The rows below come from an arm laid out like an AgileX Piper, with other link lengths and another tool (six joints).
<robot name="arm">
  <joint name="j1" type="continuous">
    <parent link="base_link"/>
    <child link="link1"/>
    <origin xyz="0 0 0.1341" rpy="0 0 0"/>
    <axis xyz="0 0 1"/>
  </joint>
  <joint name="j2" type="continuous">
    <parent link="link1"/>
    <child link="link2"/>
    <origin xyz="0 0 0" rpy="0 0 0"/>
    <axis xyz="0 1 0"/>
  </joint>
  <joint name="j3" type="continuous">
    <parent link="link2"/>
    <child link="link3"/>
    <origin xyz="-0.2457 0 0.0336" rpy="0 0 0"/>
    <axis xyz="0 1 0"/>
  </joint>
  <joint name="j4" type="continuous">
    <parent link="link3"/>
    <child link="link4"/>
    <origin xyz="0.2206 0 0.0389" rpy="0 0 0"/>
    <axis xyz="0.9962 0 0.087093"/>
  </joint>
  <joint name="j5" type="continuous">
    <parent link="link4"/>
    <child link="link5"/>
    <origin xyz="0 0 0" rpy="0 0 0"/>
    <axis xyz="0 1 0"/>
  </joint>
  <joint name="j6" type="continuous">
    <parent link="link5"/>
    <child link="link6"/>
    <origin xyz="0.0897 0 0.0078" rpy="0 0 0"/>
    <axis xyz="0.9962 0 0.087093"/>
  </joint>
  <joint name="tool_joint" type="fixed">
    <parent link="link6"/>
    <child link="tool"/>
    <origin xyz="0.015 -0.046 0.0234" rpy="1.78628 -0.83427 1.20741"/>
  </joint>
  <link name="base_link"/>
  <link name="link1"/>
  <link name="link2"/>
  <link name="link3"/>
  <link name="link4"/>
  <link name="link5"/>
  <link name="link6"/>
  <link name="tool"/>
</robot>
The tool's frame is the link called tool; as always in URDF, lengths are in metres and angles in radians. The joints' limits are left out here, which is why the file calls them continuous.
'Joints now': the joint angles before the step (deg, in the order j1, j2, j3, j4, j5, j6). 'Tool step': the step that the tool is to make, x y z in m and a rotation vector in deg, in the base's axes. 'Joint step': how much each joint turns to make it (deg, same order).
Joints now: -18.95, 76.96, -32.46, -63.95, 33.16, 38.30
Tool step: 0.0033, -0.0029, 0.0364, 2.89, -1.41, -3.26
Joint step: -0.01, -3.33, -8.99, 16.88, 7.60, -15.45
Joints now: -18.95, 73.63, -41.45, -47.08, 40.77, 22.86
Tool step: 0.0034, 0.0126, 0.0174, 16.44, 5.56, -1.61
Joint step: 0.01, -0.20, -12.60, 27.21, 17.79, -20.51
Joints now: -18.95, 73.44, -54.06, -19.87, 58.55, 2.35
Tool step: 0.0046, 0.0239, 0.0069, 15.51, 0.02, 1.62
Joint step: 0.11, -0.05, -6.89, 17.37, 10.88, -7.21
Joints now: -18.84, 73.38, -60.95, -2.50, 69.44, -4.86
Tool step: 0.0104, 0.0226, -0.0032, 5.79, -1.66, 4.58
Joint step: 3.17, 0.01, -0.35, 6.59, 0.50, -2.29
